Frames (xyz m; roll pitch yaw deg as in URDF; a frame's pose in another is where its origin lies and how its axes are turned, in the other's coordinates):
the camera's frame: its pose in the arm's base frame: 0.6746 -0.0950 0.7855 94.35 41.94 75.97
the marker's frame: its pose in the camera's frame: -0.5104 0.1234 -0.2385 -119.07 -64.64 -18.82
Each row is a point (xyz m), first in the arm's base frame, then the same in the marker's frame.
Working: the arm's base frame: its pose in the marker's frame: 0.1578 1.3013 0.2142 86.89 -5.06 -24.88

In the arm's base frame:
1: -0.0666 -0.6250 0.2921
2: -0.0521 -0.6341 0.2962
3: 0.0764 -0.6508 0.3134
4: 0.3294 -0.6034 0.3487
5: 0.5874 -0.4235 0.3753
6: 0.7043 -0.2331 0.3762
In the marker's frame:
1: 0.0094 1.0113 -0.3975
2: 0.0212 1.0007 -0.4050
3: 0.1310 0.9299 -0.4094
4: 0.3420 0.7960 -0.3380
5: 0.5535 0.6794 -0.1348
6: 0.6479 0.6460 0.0649

